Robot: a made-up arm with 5 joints.
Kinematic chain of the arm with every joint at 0, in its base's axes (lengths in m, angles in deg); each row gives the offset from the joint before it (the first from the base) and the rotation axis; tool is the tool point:
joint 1: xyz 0 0 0.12 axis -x
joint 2: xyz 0 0.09 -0.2 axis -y
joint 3: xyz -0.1 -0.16 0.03 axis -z
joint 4: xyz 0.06 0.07 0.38 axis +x
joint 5: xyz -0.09 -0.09 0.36 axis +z
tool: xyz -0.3 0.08 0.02
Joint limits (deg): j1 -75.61..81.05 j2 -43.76..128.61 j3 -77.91..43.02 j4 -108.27..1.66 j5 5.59..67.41
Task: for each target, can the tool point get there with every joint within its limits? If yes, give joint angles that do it. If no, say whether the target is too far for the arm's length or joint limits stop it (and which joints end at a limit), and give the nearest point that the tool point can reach.
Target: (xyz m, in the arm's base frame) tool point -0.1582 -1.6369 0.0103
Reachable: no: too far | nearest point -0.1834 -1.1366 0.0438 | short by 0.502 m
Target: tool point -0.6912 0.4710 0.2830
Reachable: yes | joints -58.34 63.15 3.01 -85.37 21.27
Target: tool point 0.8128 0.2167 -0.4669
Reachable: no: joint limits stop it (at a limit: joint 1, joint 2, joint 3, joint 5) | nearest point 0.5133 0.2676 -0.3038 | short by 0.345 m
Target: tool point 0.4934 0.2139 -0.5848
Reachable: no: joint limits stop it (at a limit: joint 1, joint 2, joint 3, joint 4) | nearest point 0.4269 0.2415 -0.3443 | short by 0.251 m
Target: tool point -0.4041 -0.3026 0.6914
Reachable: yes | joints -19.41 -15.51 -58.00 -84.17 46.72
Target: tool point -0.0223 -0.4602 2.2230
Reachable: no: too far | nearest point -0.0095 -0.1713 0.9026 | short by 1.352 m
